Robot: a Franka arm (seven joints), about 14 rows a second.
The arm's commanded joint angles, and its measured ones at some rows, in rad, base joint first. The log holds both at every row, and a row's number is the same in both.
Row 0, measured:
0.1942, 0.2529, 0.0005, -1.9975, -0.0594, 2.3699, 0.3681
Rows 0 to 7, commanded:
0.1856, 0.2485, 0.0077, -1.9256, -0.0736, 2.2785, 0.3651
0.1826, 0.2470, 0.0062, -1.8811, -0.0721, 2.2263, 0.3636
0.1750, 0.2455, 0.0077, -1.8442, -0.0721, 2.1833, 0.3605
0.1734, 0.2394, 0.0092, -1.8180, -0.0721, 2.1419, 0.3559
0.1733, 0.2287, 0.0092, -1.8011, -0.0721, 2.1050, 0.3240
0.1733, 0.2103, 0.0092, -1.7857, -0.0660, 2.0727, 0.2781
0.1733, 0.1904, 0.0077, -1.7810, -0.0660, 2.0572, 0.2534
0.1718, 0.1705, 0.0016, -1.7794, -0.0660, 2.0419, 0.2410
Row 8, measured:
0.1860, 0.2167, -0.0014, -1.7838, -0.0600, 2.0923, 0.2879
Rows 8 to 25, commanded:
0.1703, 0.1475, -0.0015, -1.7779, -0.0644, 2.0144, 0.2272
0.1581, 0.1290, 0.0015, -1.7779, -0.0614, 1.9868, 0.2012
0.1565, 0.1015, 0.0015, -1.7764, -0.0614, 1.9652, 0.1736
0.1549, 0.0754, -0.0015, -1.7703, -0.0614, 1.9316, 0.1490
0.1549, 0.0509, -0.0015, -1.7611, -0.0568, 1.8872, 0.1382
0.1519, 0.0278, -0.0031, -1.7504, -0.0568, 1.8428, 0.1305
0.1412, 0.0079, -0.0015, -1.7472, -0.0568, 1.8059, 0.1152
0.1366, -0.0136, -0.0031, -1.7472, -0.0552, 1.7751, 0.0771
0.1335, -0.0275, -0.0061, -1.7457, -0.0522, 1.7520, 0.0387
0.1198, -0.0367, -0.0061, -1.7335, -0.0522, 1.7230, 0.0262
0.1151, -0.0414, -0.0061, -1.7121, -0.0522, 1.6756, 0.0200
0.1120, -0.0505, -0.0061, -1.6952, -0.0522, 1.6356, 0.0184
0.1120, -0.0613, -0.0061, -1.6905, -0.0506, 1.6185, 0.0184
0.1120, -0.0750, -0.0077, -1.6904, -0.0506, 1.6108, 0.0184
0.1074, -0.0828, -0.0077, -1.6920, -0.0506, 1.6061, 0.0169
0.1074, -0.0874, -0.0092, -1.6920, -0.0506, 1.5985, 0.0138
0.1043, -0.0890, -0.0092, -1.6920, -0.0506, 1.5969, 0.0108
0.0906, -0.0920, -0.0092, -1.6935, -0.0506, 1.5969, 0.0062
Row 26, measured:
0.1189, -0.0806, -0.0145, -1.6968, -0.0597, 1.6198, 0.0324
